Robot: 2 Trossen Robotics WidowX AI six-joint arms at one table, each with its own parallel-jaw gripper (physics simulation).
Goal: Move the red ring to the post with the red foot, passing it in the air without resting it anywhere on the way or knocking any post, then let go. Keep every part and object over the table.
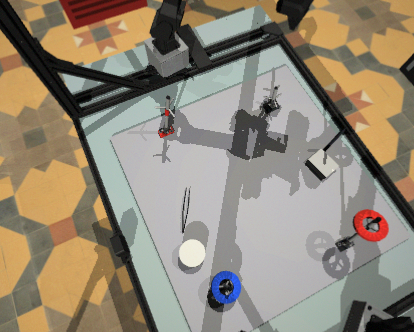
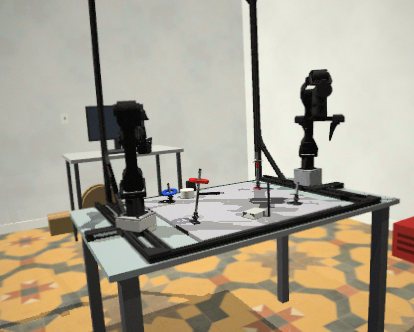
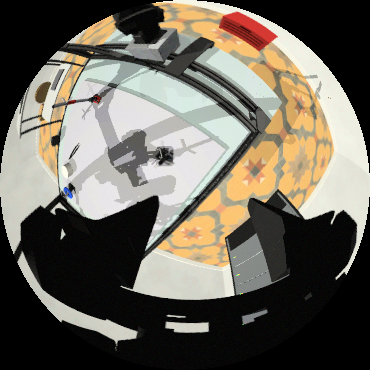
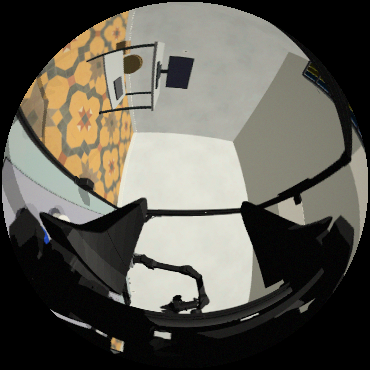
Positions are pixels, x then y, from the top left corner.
Labels:
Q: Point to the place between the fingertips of the left gripper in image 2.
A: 318, 141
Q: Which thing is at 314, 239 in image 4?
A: The right gripper.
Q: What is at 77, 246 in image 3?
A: The left gripper.

